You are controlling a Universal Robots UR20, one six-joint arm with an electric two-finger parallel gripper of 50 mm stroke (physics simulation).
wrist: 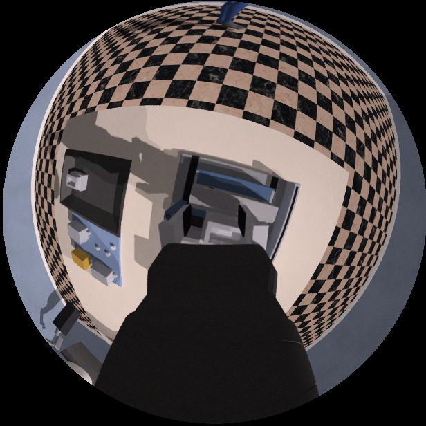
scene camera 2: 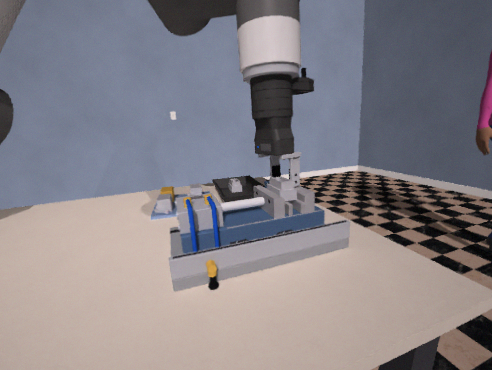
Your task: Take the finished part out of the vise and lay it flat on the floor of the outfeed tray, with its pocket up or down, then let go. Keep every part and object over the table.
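Frame: origin at the arm's base, x ahead, y left, z up, level; metres.
Seen in the pictures: gripper, fingertip midpoint: (scene camera 2: 284, 183).
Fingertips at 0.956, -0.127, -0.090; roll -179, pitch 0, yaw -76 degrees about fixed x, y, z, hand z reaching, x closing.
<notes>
Pixels of each thing's top centre, then the offset from my fingertips to it, as dx, dy, dz. "spot": a spot on its surface instead.
- finished part, middle of its top: (scene camera 2: 280, 178) -0.019, -0.021, +0.017
- vise, middle of its top: (scene camera 2: 249, 192) -0.086, -0.024, -0.001
- outfeed tray, surface spot: (scene camera 2: 250, 185) spot: +0.034, +0.311, -0.077
- light grey part, middle of its top: (scene camera 2: 234, 180) -0.018, +0.322, -0.053
- blue plate, surface spot: (scene camera 2: 158, 216) spot: -0.264, +0.194, -0.094
- yellow block, middle of its top: (scene camera 2: 167, 188) -0.236, +0.332, -0.056
- grey rail, middle of its top: (scene camera 2: 269, 237) -0.087, -0.113, -0.050
The finished part (scene camera 2: 284, 184) (wrist: 219, 234) is light grey and sits in the vise (scene camera 2: 272, 226) (wrist: 261, 212), between its grey jaws. Its recessed pocket faces up in the wrist view, where my gripper's black body hides its near side. My gripper (scene camera 2: 285, 176) (wrist: 214, 214) is open and points down close over the vise. Its fingertips are near the height of the part's top, one towards each side of it; I see no grip on it. The outfeed tray (scene camera 2: 250, 185) (wrist: 103, 192) is black and lies behind the vise in the scene view, at the left in the wrist view.
Another light grey part (scene camera 2: 235, 185) (wrist: 77, 180) lies in the tray. Beside the tray is a blue plate (scene camera 2: 158, 216) (wrist: 113, 257) with grey blocks and a yellow block (scene camera 2: 167, 190) (wrist: 81, 258). A grey rail (scene camera 2: 260, 254) and blue hoses (scene camera 2: 215, 225) stand at the vise's near side.
</notes>
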